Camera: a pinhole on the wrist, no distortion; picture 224 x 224 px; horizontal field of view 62.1 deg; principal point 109.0 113.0 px. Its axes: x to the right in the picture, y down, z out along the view. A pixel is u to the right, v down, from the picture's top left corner.
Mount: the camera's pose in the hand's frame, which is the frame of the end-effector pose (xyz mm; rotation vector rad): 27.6 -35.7 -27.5 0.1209 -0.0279 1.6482
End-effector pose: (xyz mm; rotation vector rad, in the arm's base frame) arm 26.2 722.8 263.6 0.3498 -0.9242 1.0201
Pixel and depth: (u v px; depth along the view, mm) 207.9 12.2 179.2
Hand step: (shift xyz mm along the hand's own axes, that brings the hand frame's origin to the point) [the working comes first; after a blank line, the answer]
In the camera's frame: 95.3 -97.1 179.2

128.1 50.5 154.4
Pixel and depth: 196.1 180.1 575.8
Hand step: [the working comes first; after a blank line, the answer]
In the camera's frame: 269.6 207.7 575.8

-163.9 162.4 582.0
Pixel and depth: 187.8 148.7 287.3
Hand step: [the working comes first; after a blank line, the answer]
In the camera's frame: 121.7 55.1 287.3

-18.7 54.4 272.7
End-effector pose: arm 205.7 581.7 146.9 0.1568 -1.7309 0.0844
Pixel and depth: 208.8 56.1 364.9
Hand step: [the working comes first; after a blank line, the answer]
In the camera's frame: 195.8 -111.6 364.9

146.4 134.5 347.8
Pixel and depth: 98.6 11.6 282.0
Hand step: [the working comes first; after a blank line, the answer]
In the camera's frame: -15.8 -153.7 282.0

199.3 -64.5 242.9
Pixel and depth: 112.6 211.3 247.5
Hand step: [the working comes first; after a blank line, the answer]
In the camera's frame: 4.8 130.8 247.5

-87.5 -64.2 226.1
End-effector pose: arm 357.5 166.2 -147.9 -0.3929 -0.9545 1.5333
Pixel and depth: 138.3 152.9 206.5
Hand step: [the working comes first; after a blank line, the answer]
In the camera's frame: 32.5 44.3 206.5

-6.1 -25.9 183.3
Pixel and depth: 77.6 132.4 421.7
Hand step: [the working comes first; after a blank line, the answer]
In the camera's frame: -71.2 44.0 421.7

15.4 -148.4 387.2
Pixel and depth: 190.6 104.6 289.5
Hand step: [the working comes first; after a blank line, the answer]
In the camera's frame: 127.0 -13.1 289.5

48.9 65.0 271.7
